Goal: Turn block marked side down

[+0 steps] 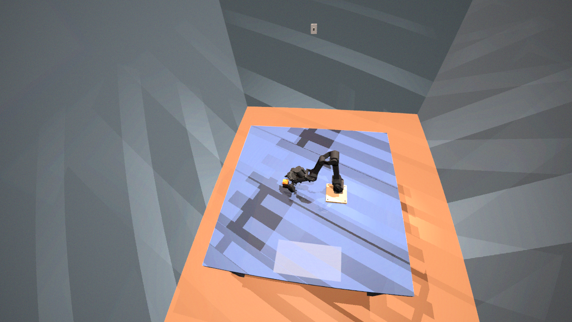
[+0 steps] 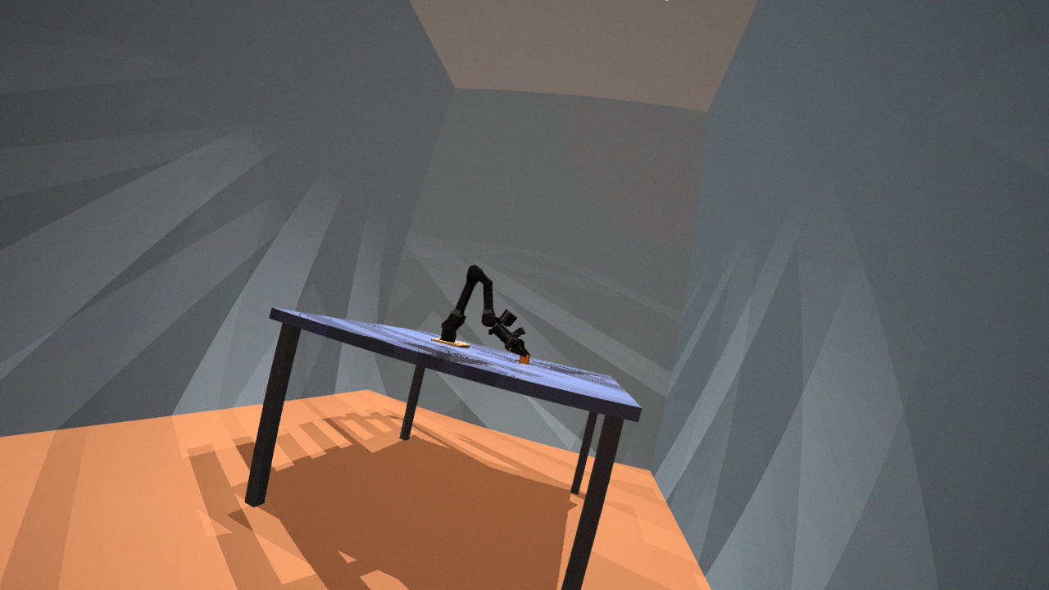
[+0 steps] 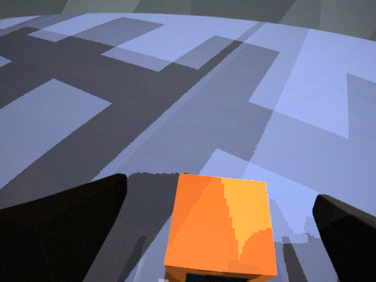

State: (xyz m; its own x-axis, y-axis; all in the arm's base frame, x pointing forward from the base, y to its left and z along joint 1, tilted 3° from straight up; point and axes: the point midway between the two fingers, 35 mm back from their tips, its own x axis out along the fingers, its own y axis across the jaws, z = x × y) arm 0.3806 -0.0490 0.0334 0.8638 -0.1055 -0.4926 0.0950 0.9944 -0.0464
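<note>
The block is 20 mm below my gripper tip and 20 mm behind it.
</note>
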